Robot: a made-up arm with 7 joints.
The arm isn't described. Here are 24 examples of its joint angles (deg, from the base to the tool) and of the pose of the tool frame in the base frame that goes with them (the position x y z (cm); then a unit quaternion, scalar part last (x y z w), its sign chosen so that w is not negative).
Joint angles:
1: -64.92 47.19 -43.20 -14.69 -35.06 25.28 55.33
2: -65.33 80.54 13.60 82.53 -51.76 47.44 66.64
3: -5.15 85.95 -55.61 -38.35 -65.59 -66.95 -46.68
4: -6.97 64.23 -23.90 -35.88 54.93 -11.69 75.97
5: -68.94 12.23 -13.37 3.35 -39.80 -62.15 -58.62
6: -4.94 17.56 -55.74 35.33 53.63 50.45 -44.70
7: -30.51 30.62 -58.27 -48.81 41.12 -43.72 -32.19
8: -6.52 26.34 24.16 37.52 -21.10 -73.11 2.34
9: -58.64 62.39 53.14 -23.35 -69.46 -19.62 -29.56
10: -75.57 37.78 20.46 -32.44 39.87 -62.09 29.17
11: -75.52 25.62 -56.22 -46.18 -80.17 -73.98 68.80
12: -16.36 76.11 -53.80 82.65 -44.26 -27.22 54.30
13: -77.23 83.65 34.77 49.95 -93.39 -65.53 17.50
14: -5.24 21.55 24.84 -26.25 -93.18 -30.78 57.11
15: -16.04 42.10 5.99 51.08 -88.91 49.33 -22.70
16: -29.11 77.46 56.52 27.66 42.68 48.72 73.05
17: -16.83 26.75 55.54 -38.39 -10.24 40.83 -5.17
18: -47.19 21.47 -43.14 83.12 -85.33 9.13 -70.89
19: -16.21 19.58 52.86 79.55 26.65 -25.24 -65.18
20: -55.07 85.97 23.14 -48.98 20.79 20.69 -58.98
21: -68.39 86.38 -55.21 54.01 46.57 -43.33 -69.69
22: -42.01 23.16 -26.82 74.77 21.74 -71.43 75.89
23: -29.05 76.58 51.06 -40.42 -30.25 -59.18 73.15
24: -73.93 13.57 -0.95 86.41 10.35 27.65 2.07
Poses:
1: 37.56 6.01 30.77 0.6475 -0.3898 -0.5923 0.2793
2: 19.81 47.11 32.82 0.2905 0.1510 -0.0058 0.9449
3: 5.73 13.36 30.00 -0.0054 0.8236 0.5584 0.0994
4: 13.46 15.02 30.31 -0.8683 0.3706 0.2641 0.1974
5: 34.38 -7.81 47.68 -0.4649 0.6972 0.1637 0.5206
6: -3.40 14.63 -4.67 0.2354 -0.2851 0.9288 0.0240
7: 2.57 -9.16 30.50 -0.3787 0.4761 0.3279 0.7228
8: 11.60 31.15 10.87 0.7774 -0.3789 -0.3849 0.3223
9: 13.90 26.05 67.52 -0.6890 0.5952 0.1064 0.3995
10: 18.14 6.19 59.76 -0.7976 0.2303 -0.2629 0.4917
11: 19.44 -9.80 43.77 -0.2455 -0.8559 -0.1208 0.4388
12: -3.59 58.69 33.67 0.6978 0.4125 -0.4914 0.3186
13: 15.44 52.18 61.86 0.5573 -0.5650 0.6029 0.0825
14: 18.14 19.05 23.10 0.2525 -0.5807 0.2101 0.7449
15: 10.23 24.22 1.14 -0.1691 -0.5377 -0.2898 0.7735
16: 4.92 48.42 50.23 0.6500 0.6129 0.2441 0.3771
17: 17.36 31.90 31.37 0.6817 -0.2975 -0.4454 0.4984
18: 23.20 12.88 -4.99 -0.1970 -0.6903 -0.5377 0.4423
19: 3.63 20.67 -10.56 -0.0617 -0.4578 -0.7405 0.4881
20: 16.06 15.96 66.94 -0.7202 -0.2050 0.6220 0.2288
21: 27.90 50.11 39.69 0.2338 -0.4018 0.8743 0.1395
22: 26.98 15.50 3.27 0.7419 -0.4040 -0.4403 0.3042
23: 7.73 20.23 61.13 -0.6045 0.7130 -0.2784 0.2208
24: 40.58 9.34 8.57 0.2045 -0.0715 -0.8268 0.5191
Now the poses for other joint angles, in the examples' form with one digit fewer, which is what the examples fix.
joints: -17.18 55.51 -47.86 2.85 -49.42 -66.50 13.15
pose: 17.2 17.8 15.7 0.411 -0.707 -0.511 0.265
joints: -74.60 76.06 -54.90 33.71 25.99 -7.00 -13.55
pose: 40.1 37.6 43.9 -0.492 -0.257 0.823 0.122
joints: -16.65 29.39 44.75 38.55 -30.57 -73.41 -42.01
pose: 15.9 36.9 18.3 0.795 -0.362 -0.465 0.145
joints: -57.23 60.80 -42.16 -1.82 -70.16 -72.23 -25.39
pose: 33.6 13.4 41.2 -0.432 0.805 0.335 0.229
